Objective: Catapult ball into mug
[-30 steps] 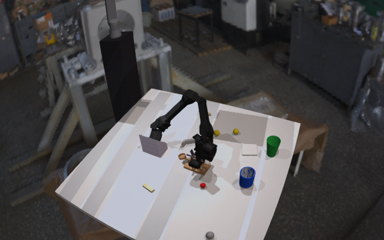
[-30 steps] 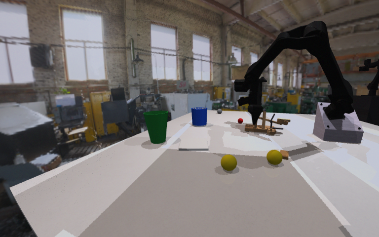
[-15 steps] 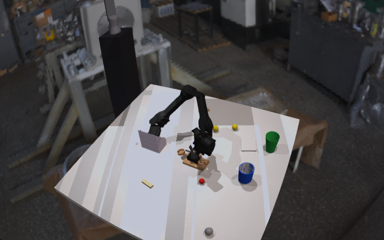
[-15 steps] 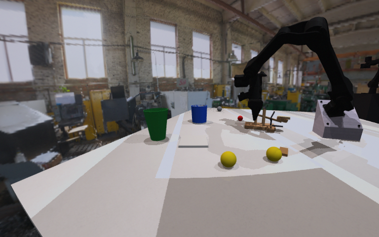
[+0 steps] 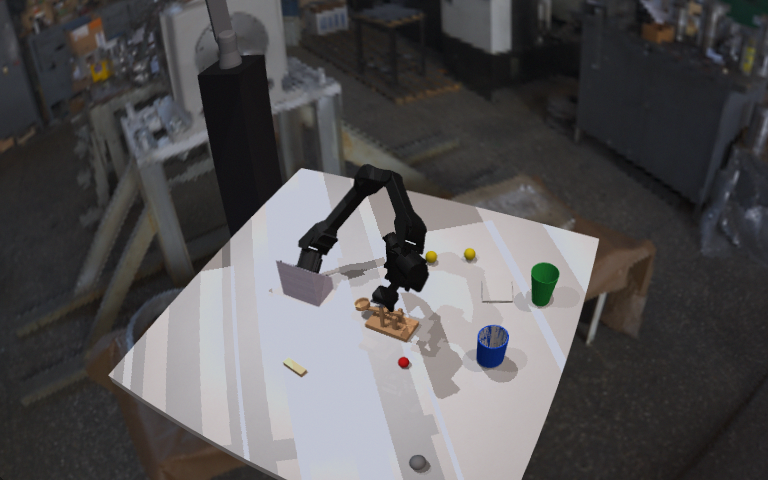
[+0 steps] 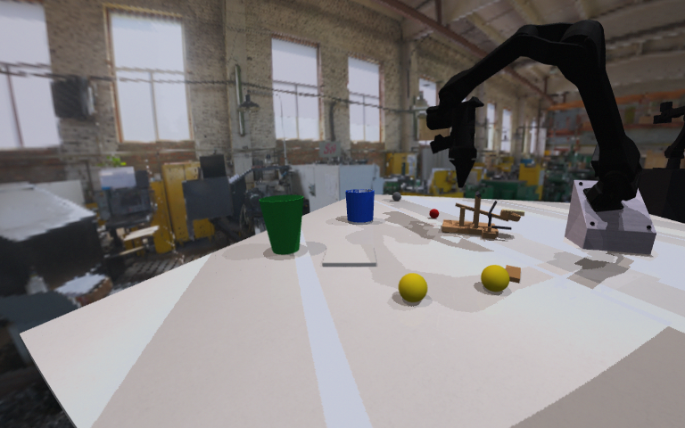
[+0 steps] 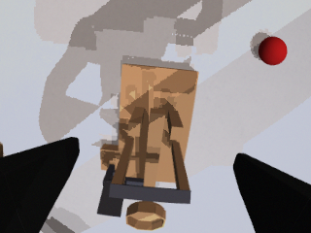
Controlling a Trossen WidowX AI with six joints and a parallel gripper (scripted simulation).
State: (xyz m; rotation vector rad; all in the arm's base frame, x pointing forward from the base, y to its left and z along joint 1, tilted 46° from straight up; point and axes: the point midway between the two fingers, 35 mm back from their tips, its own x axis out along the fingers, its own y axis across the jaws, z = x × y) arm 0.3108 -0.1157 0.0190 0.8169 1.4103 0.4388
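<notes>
The red ball lies 50 mm ahead of my gripper tip, 130 mm to the right of it and 110 mm below it. From my gripper tip the other things lie so: wooden catapult: 60 mm behind, 30 mm to the left, 70 mm below; then flat white tile: 250 mm ahead, 240 mm to the left, 120 mm below; then blue mug: 290 mm ahead, 50 mm to the right, 90 mm below.
</notes>
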